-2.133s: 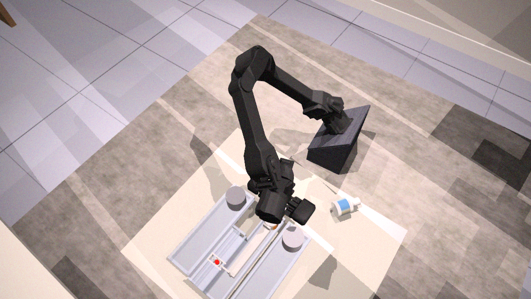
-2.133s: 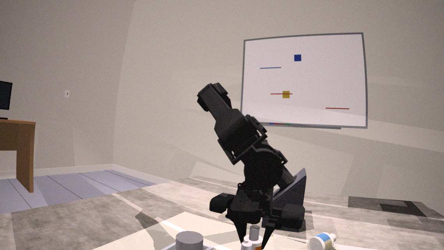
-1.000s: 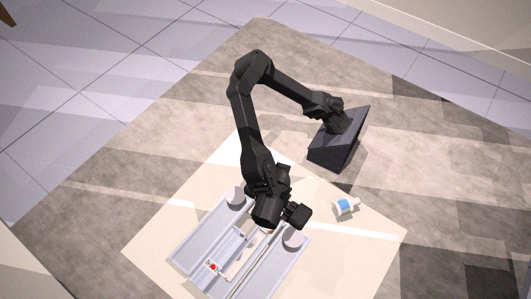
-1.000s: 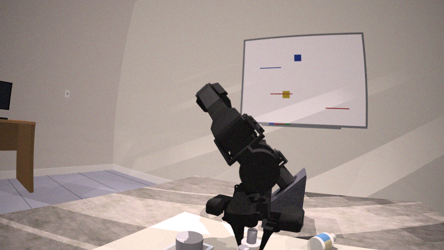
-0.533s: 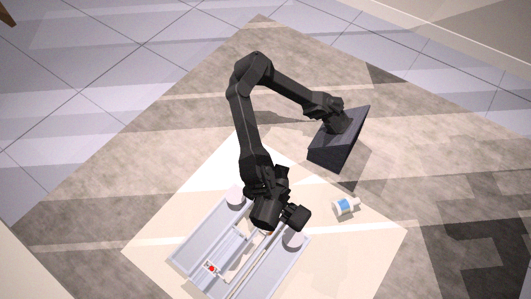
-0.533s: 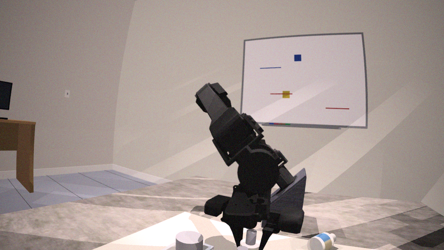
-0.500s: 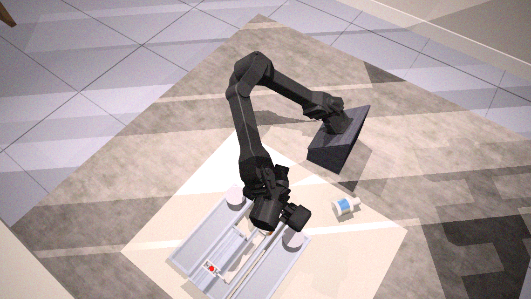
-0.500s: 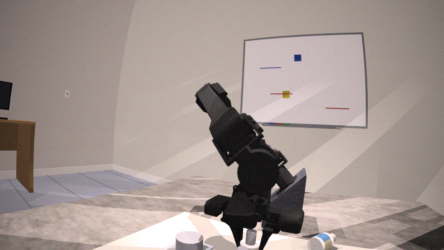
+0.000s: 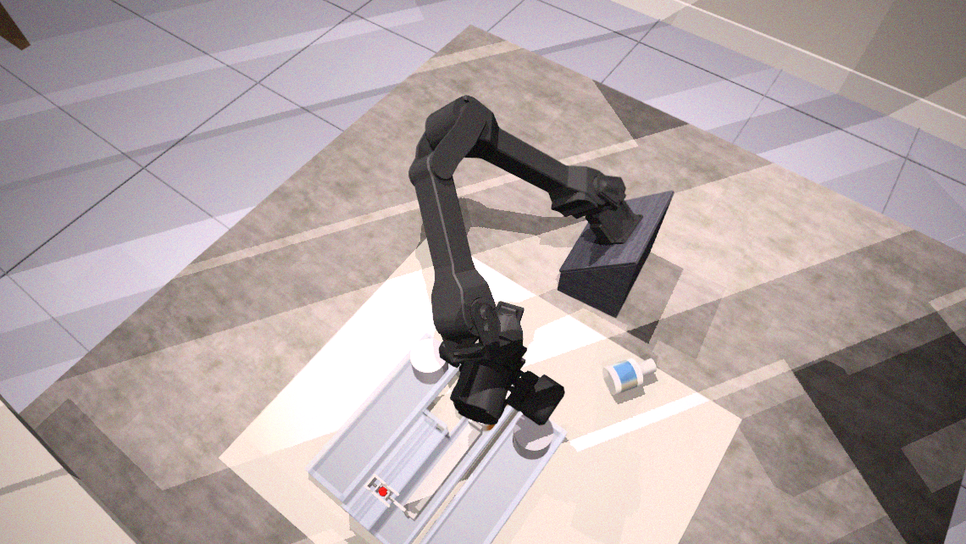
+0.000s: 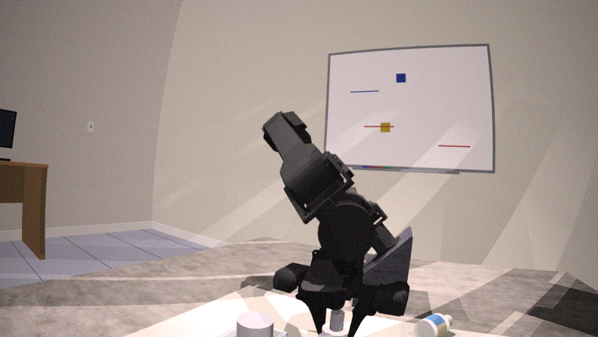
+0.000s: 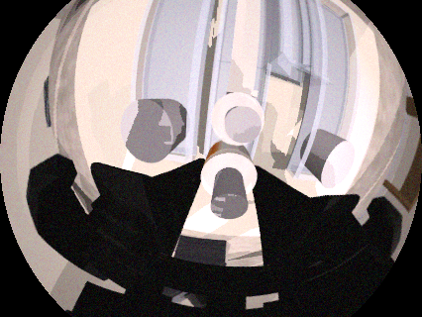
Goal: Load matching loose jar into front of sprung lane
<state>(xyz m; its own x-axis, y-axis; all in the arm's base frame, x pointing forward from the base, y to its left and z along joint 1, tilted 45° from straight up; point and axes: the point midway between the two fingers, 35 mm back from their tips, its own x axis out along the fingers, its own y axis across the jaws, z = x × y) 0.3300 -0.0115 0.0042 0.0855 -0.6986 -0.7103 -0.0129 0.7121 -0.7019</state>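
The grey lane rack is 160 mm ahead of my gripper tip, 30 mm to the right of it and 30 mm below it. Also, from my gripper tip: red mark (230 mm ahead, 40 mm to the right, 20 mm above).
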